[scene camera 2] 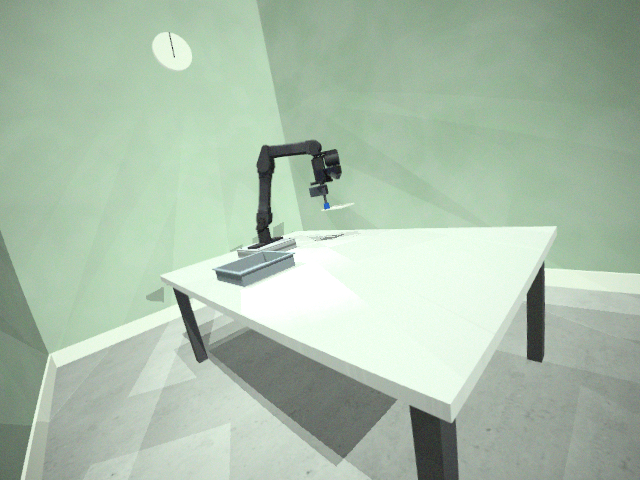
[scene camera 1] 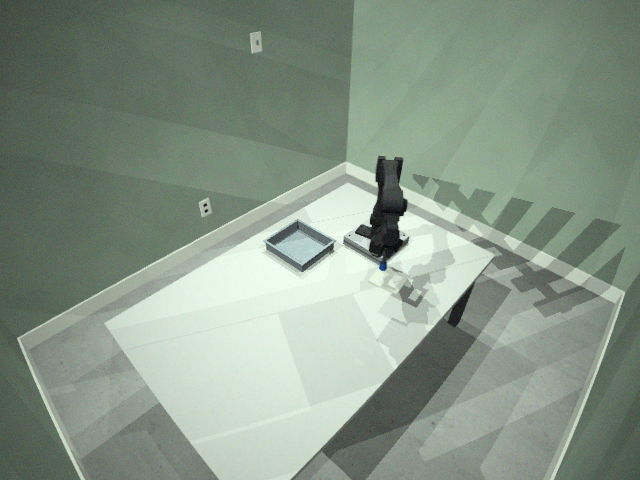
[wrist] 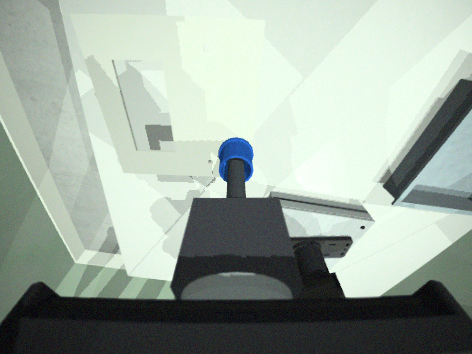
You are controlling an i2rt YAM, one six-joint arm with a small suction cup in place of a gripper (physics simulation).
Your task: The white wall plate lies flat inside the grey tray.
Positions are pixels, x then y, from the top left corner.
Scene:
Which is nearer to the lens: the white wall plate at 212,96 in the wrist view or the grey tray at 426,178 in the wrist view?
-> The white wall plate.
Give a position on my suction cup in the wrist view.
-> At 235,147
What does the grey tray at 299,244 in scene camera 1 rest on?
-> The table.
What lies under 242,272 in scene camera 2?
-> A grey tray.

